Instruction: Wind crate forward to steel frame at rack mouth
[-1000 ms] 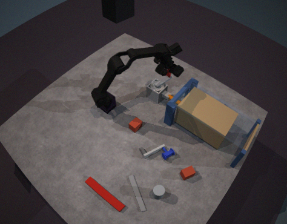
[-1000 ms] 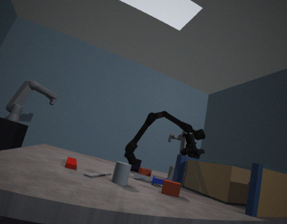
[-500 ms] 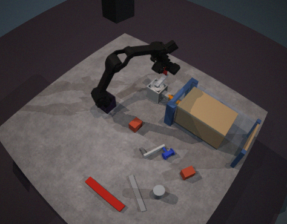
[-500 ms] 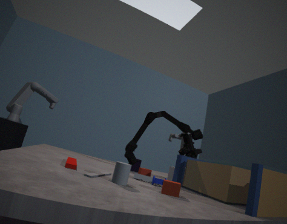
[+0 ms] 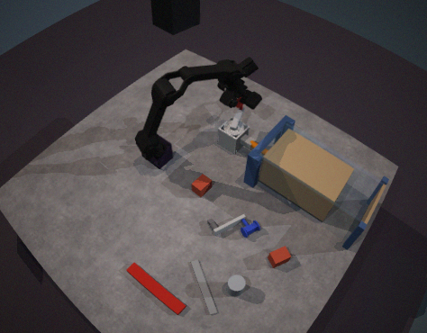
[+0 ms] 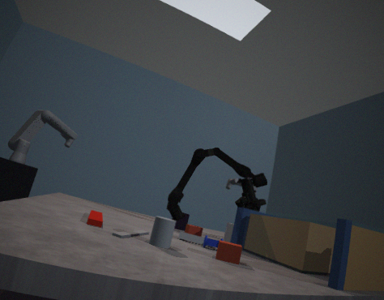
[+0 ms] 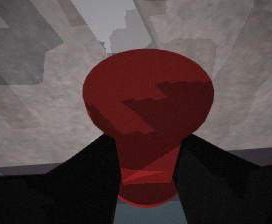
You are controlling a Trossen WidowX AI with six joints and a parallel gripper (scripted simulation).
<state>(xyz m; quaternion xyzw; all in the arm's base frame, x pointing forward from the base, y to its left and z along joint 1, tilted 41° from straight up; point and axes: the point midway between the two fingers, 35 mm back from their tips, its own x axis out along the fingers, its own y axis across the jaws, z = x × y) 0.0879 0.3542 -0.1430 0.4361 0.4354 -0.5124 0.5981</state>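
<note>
Now: gripper tip 50 mm to the left of the winch handle with red knob, 30 mm above it and 20 mm short of it. Also, from my gripper tip: blue t-shaped piece: 360 mm ahead, 350 mm to the right, 120 mm below; then grey strip: 610 mm to the right, 420 mm ahead, 130 mm below; then grey winch: 120 mm to the right, 100 mm below, 30 mm ahead.
</note>
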